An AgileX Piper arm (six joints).
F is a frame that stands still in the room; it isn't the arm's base.
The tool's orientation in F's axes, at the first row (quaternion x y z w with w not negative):
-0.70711, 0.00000, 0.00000, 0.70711
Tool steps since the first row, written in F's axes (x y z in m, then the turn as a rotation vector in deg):
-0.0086, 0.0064, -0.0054, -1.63, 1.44, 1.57
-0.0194, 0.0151, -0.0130, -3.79, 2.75, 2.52
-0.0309, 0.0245, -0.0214, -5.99, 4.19, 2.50
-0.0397, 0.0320, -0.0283, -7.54, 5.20, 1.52
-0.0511, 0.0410, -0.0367, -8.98, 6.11, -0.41
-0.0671, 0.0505, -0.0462, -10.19, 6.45, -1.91
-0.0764, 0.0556, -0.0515, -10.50, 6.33, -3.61
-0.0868, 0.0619, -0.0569, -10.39, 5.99, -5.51
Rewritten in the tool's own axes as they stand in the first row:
-0.0086, 0.0054, 0.0064, -1.63, -1.57, 1.44
-0.0194, 0.0130, 0.0151, -3.79, -2.52, 2.75
-0.0309, 0.0214, 0.0245, -5.99, -2.50, 4.19
-0.0397, 0.0283, 0.0320, -7.54, -1.52, 5.20
-0.0511, 0.0367, 0.0410, -8.98, 0.41, 6.11
-0.0671, 0.0462, 0.0505, -10.19, 1.91, 6.45
-0.0764, 0.0515, 0.0556, -10.50, 3.61, 6.33
-0.0868, 0.0569, 0.0619, -10.39, 5.51, 5.99

